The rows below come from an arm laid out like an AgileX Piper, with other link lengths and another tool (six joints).
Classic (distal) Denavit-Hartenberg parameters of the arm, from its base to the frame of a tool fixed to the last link. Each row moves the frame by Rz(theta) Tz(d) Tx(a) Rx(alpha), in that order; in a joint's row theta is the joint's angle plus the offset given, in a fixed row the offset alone. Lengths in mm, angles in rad.
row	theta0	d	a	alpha
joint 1	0.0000	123.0	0.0	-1.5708
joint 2	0.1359	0.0	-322.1	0.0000
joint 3	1.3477	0.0	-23.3	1.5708
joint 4	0.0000	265.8	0.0	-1.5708
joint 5	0.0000	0.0	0.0	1.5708
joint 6	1.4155	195.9	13.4	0.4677
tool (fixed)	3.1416	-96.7	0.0	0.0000
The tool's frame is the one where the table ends.
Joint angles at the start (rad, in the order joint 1, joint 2, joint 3, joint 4, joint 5, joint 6):
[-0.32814, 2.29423, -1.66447, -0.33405, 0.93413, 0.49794]
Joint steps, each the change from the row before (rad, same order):
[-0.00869, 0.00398, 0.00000, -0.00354, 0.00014, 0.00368]
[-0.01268, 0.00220, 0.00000, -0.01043, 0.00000, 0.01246]
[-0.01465, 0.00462, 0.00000, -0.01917, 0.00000, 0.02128]
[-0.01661, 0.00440, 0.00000, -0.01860, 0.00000, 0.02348]
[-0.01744, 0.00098, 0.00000, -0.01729, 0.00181, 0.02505]
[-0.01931, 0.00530, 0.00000, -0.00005, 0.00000, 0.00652]
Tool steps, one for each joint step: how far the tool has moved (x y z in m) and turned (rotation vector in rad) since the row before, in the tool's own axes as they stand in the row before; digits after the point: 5 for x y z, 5 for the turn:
[0.00438, -0.00162, 0.00285, -0.00509, 0.00013, 0.00997]
[0.00746, -0.00201, 0.00224, -0.00236, 0.00103, 0.02045]
[0.00901, -0.00288, 0.00353, -0.00261, 0.00532, 0.02795]
[0.01005, -0.00316, 0.00369, -0.00294, 0.00321, 0.03174]
[0.01098, -0.00276, 0.00229, -0.00188, 0.00080, 0.03508]
[0.00939, -0.00325, 0.00500, -0.01048, -0.00661, 0.02245]

